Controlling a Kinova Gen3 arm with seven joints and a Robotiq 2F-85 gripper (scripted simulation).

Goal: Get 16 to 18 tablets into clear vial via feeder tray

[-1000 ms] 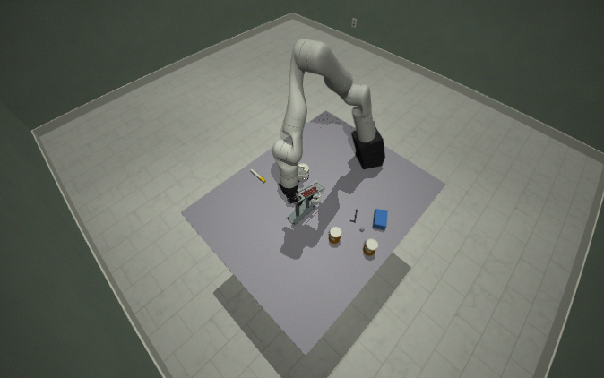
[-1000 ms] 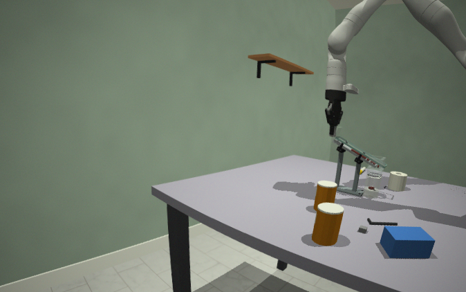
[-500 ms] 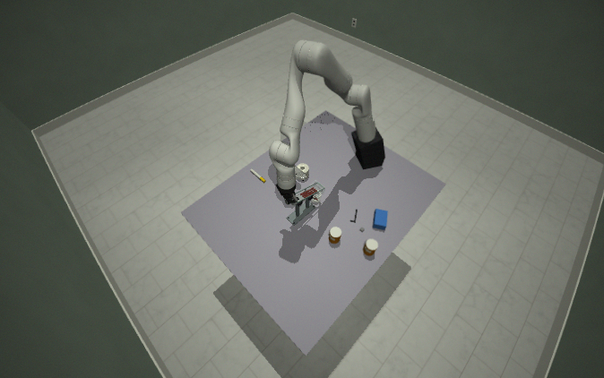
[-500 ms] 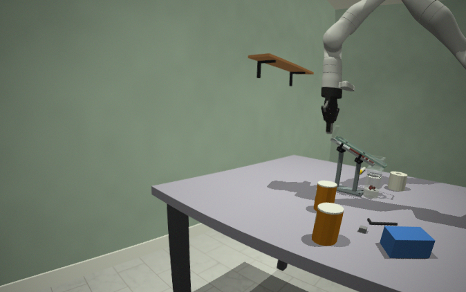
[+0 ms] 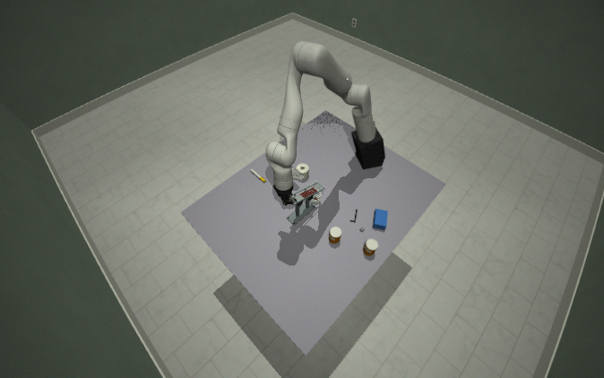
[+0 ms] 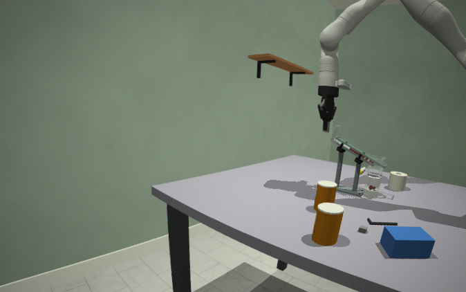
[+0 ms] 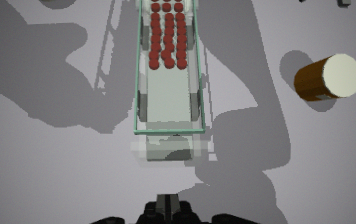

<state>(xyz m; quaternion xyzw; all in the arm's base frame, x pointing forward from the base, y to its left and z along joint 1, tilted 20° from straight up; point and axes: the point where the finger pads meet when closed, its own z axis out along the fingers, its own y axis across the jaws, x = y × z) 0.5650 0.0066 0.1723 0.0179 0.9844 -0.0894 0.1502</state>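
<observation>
The feeder tray lies 10 cm behind my hand, 6 cm below it and 1 cm to the left of it. Also, from my hand: clear vial: 20 cm behind, 17 cm below, 1 cm to the left; then yellow pen: 32 cm to the right, 20 cm below, 10 cm behind; then white roll: 28 cm behind, 18 cm below, 16 cm to the right.
</observation>
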